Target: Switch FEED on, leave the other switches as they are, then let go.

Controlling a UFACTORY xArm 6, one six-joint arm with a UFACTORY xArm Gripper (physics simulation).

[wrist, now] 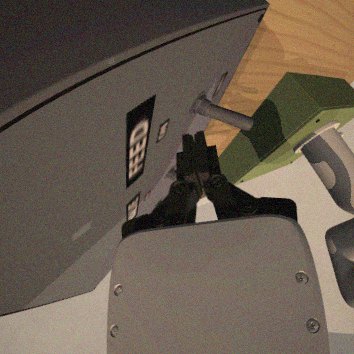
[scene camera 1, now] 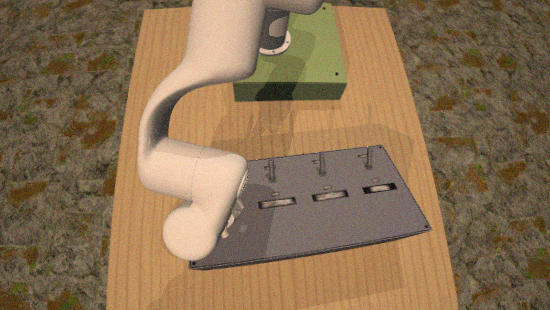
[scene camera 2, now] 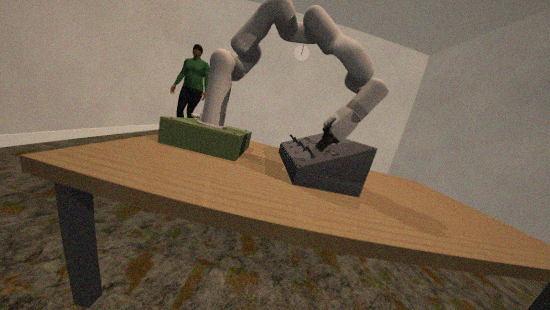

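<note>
The grey switch panel slopes on the table. In the wrist view the FEED label, its small ON label and the nearest lever show; the lever's tip points right, and its position is not clear. My gripper is shut and empty, low over the FEED end, its fingertips just beside the lever's base in the wrist view; contact cannot be told. The arm hides the FEED lever in scene camera 1. Three other levers stand in a row.
The green base block carries the arm behind the panel. The wooden table lies under both. A person in green stands beyond the table. The arm casts a shadow over the panel's FEED end.
</note>
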